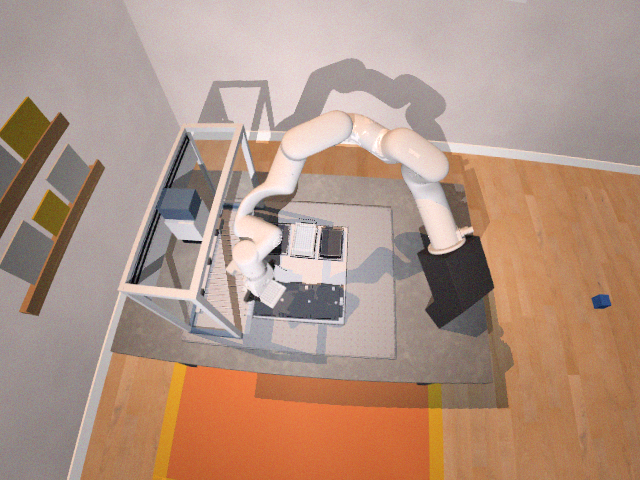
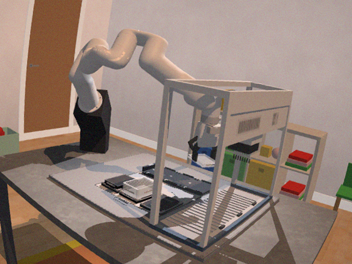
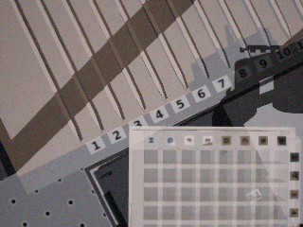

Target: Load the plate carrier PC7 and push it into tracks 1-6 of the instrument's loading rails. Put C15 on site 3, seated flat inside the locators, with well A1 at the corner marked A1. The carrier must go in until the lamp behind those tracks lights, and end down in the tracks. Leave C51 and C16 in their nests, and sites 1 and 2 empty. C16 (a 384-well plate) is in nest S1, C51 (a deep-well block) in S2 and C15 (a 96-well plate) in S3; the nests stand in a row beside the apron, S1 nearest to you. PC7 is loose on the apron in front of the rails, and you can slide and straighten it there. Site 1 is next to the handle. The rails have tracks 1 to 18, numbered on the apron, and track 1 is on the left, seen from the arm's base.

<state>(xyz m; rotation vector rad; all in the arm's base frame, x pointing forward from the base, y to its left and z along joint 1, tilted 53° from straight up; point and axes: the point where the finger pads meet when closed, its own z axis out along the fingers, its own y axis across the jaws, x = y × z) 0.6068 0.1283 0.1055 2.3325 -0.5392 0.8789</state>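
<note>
Right now the pale 96-well plate is 1 cm below my hand. Round my hand: dark plate C16: 27 cm behind, 20 cm to the right, 12 cm below; dark plate carrier PC7: 11 cm behind, 2 cm to the left, 12 cm below; white deep-well block: 16 cm behind, 23 cm to the right, 11 cm below.
</note>
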